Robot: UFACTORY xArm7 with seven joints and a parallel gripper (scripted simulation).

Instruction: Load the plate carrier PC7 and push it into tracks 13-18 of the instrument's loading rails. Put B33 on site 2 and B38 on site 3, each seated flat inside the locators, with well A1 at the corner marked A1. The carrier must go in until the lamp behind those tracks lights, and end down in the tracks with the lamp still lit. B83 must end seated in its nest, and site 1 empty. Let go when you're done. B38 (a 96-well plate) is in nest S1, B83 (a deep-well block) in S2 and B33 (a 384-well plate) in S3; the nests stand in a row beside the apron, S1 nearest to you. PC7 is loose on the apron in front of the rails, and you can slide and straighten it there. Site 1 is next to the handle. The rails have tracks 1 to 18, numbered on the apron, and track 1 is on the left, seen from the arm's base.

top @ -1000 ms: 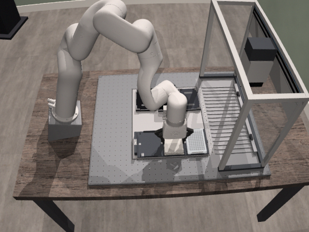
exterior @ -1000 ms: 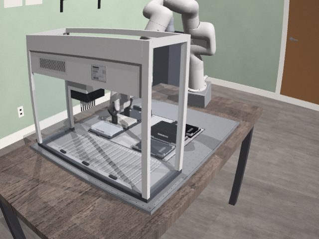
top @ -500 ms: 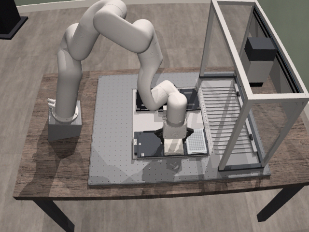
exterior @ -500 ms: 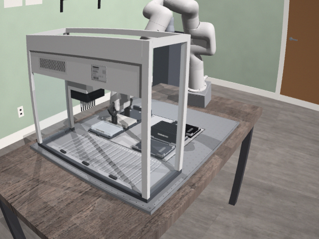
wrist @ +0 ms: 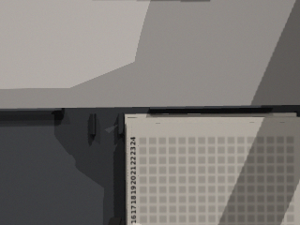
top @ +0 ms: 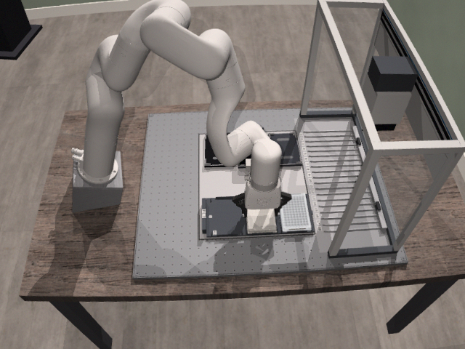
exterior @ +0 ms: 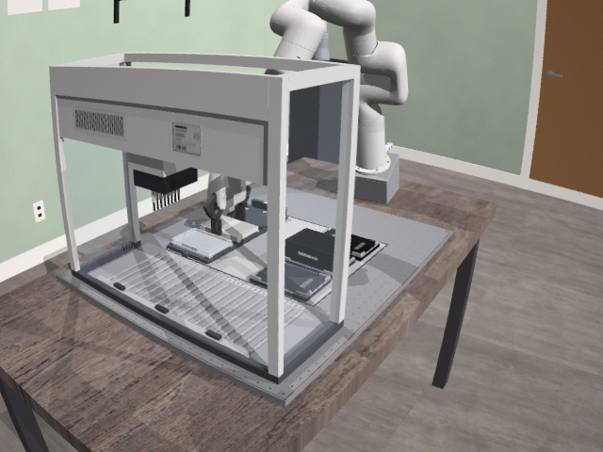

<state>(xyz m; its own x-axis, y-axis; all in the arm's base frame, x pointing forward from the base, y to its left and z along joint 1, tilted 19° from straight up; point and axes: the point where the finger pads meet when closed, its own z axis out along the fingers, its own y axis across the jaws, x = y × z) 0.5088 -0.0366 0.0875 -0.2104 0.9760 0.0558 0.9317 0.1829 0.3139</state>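
Right now my hand is 1 cm above the cream 384-well plate B33. Round my hand: 96-well plate B38: 10 cm ahead, 2 cm to the left, 1 cm below; then dark carrier PC7: 1 cm behind, 1 cm below; then black deep-well block B83: 6 cm behind, 25 cm to the left.
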